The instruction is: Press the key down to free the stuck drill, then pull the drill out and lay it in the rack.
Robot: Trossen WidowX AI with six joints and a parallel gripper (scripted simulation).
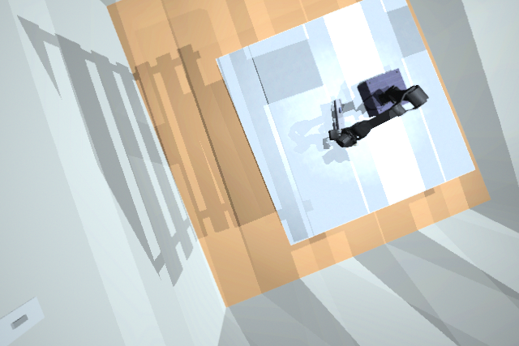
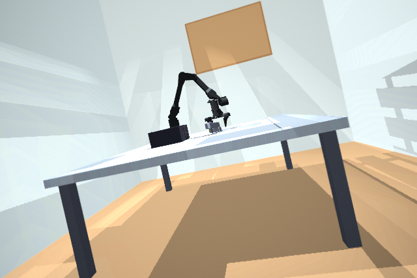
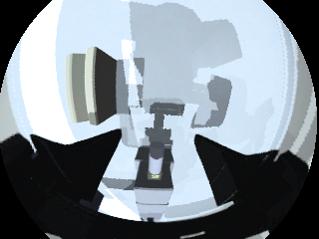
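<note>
Right now my gripper tip is 3 cm past the drill, 5 cm to the left of it and 3 cm below it. Also, from my gripper tip: grey rack: 5 cm behind, 8 cm to the left.
</note>
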